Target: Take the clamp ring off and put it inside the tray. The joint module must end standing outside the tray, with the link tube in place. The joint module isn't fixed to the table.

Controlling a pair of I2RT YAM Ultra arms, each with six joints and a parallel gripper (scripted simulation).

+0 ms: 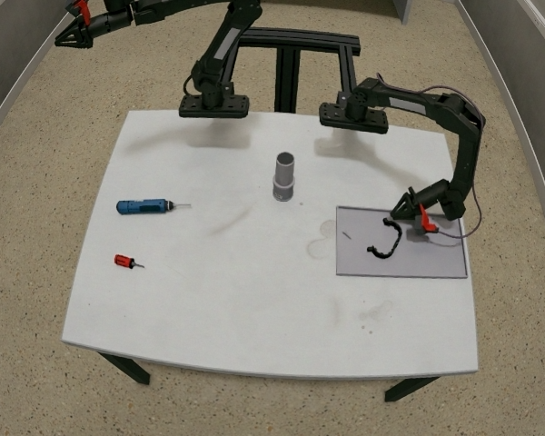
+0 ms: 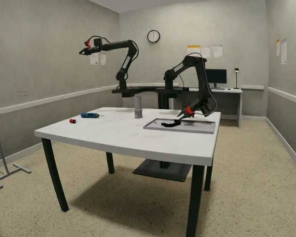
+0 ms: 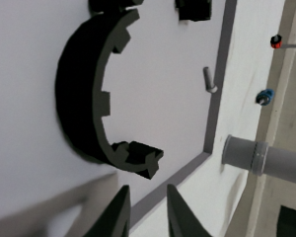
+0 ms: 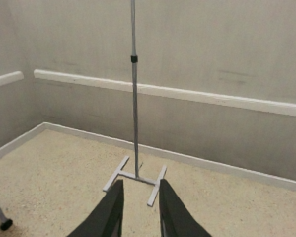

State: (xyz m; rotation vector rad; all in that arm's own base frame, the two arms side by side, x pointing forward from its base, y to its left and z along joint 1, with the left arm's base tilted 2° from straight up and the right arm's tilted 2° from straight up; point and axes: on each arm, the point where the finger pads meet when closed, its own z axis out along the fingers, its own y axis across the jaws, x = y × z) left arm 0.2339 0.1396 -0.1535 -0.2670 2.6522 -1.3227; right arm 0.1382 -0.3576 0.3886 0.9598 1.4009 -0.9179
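My left hand is 70 mm short of the black clamp ring, 20 mm above it and 10 mm to the left of it. Also, from my left hand: grey joint module (330 mm to the right, 60 mm behind, 10 mm below); small grey pin (140 mm to the right, 60 mm ahead, 30 mm below); grey tray (80 mm ahead, 40 mm to the left, 30 mm below).
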